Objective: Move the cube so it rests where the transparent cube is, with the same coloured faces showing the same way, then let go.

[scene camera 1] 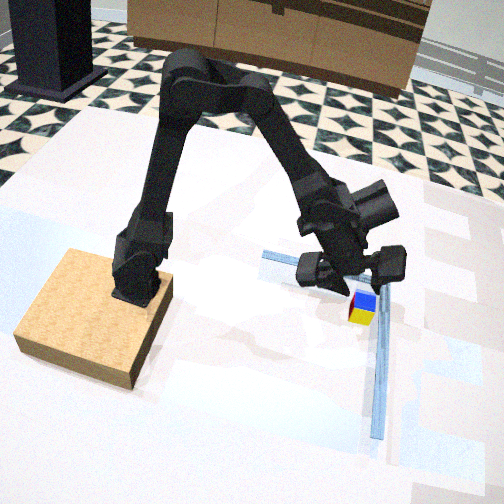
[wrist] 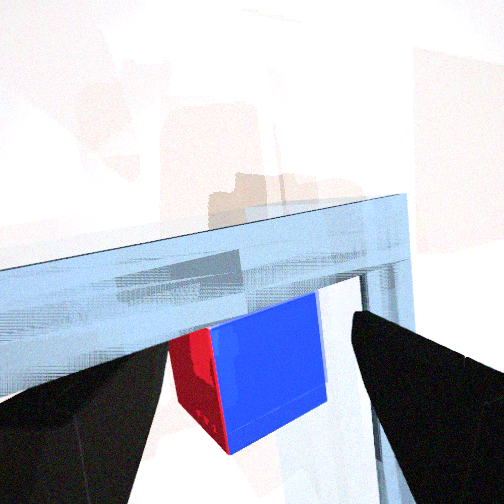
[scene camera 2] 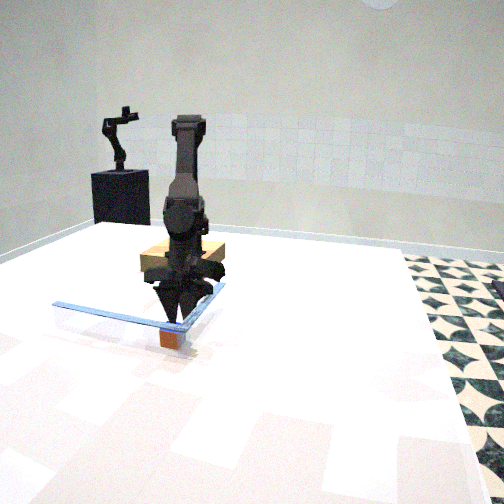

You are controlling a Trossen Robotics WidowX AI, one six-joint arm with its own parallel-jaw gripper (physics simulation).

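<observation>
The cube (scene camera 1: 363,306) sits on the white table inside the corner of a thin transparent blue L-shaped rail (scene camera 1: 378,370). It shows a blue top and a yellow side in scene camera 1, an orange side in scene camera 2 (scene camera 2: 173,339), and blue and red faces in the wrist view (wrist: 255,370). My gripper (scene camera 1: 352,270) hovers just above the cube, open, with a finger on each side of it in the wrist view (wrist: 260,400). It holds nothing. I cannot make out a transparent cube.
The arm's base stands on a wooden block (scene camera 1: 95,313) at the left. A dark pedestal (scene camera 2: 120,196) with a small arm figure stands far back. Checkered floor lies beyond the table edge.
</observation>
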